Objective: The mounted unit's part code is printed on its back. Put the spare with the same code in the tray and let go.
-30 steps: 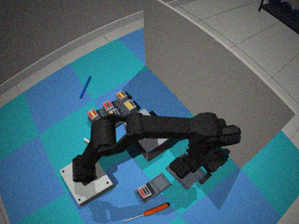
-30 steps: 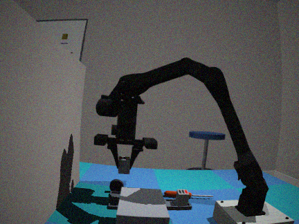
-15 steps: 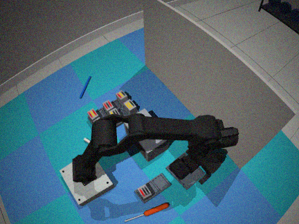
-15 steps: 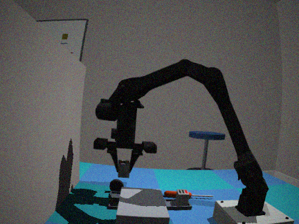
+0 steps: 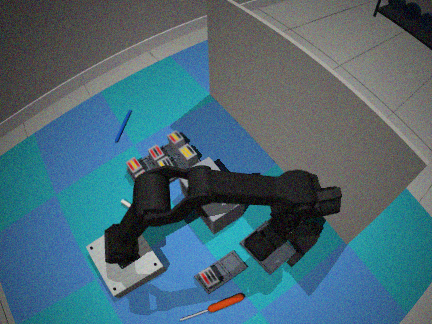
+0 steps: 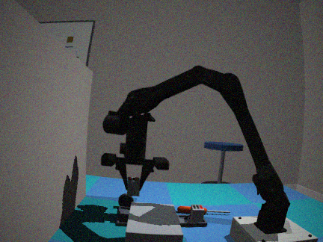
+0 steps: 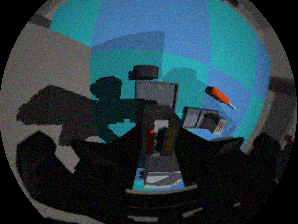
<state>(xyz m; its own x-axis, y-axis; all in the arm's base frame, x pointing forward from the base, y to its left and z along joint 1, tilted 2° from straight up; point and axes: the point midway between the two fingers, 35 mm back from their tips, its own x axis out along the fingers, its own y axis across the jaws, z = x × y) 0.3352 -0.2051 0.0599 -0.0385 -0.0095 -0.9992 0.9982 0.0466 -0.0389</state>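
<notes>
Right now the dark grey flat tray is 9 cm below my gripper tip and 1 cm behind it. From my gripper tip the other things lie so: grey spare (2 cm above); then blue pen (62 cm to the left, 11 cm behind, 8 cm below); then tall grey wall panel (20 cm to the left, 20 cm ahead, 14 cm above).
</notes>
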